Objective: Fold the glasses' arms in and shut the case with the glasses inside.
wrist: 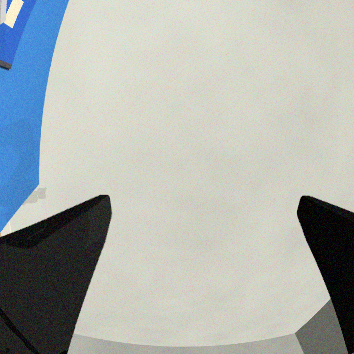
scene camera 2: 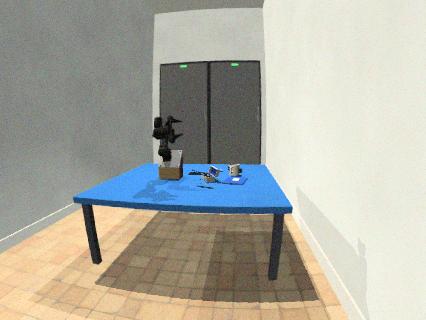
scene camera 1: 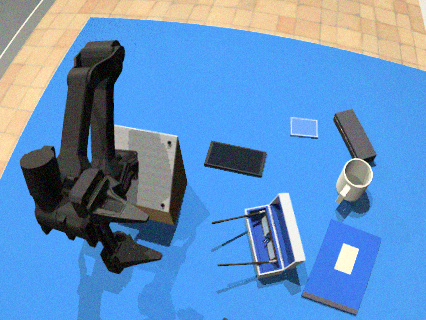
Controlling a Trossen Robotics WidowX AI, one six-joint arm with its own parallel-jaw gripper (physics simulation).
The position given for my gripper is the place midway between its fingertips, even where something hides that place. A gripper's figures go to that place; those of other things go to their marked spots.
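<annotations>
The spots on a blue notebook [scene camera 1: 340,274] and a dark box [scene camera 1: 356,140] are 37 cm apart. My gripper [scene camera 1: 155,239] is 55 cm from the lens; of the things named here, my gripper is the nearest to the lens. The notebook is 97 cm from the lens, a black tablet [scene camera 1: 220,155] 105 cm from the lens, a white mug [scene camera 1: 356,176] 107 cm from the lens, and the dark box 110 cm from the lens.
</annotations>
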